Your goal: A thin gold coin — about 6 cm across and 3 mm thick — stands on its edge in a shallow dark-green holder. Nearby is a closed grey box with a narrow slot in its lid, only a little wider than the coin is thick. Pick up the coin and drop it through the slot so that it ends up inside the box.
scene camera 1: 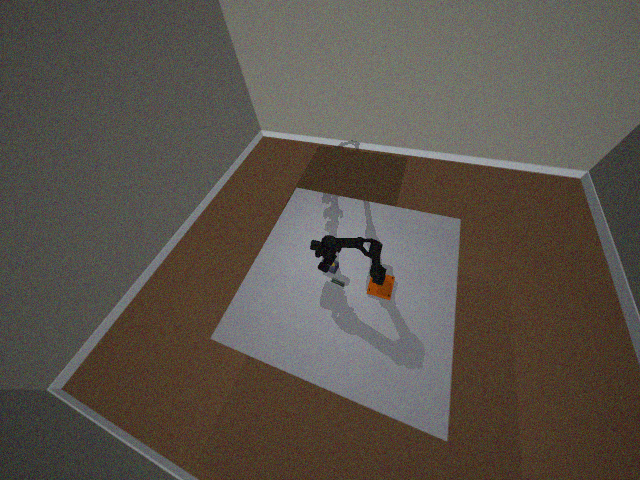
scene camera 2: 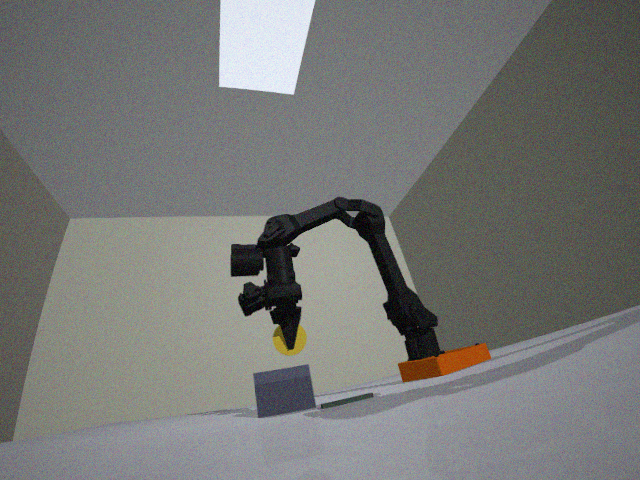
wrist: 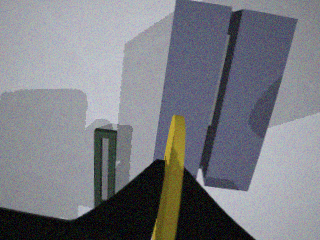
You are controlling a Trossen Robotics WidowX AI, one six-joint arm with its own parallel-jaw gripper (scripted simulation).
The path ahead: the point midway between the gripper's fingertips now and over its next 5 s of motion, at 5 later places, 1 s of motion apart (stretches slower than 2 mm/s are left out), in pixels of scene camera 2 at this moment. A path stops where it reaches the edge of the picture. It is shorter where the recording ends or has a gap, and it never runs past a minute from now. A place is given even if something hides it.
My gripper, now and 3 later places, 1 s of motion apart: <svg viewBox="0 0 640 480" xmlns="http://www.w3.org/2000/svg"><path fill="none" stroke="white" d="M291 349L280 353L279 358L280 359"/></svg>
